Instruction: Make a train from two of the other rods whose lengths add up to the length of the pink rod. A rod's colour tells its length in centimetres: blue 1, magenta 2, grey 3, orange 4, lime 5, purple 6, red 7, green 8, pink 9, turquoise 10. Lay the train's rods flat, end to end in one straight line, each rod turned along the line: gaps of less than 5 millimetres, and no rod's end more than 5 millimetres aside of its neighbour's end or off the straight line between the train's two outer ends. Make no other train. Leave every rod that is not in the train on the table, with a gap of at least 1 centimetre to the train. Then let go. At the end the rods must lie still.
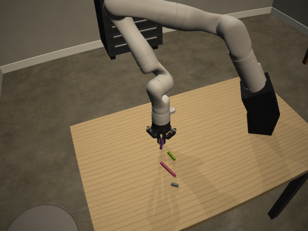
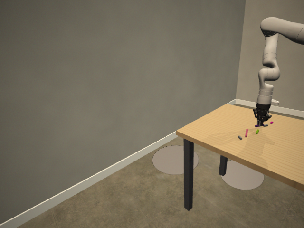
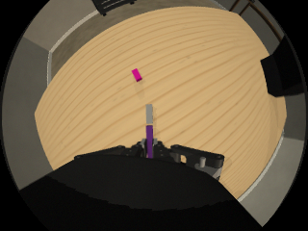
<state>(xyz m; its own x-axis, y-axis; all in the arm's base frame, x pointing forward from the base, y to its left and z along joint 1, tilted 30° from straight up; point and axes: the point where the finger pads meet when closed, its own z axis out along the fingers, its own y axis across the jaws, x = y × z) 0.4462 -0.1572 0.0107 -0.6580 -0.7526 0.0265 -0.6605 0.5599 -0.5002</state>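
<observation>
My hand is 2 cm above the purple rod. Also, from my hand: magenta rod: 7 cm behind, 9 cm to the right, 3 cm below; then lime rod: 1 cm ahead, 8 cm to the left, 3 cm below; then pink rod: 6 cm ahead, 12 cm to the left, 3 cm below.
</observation>
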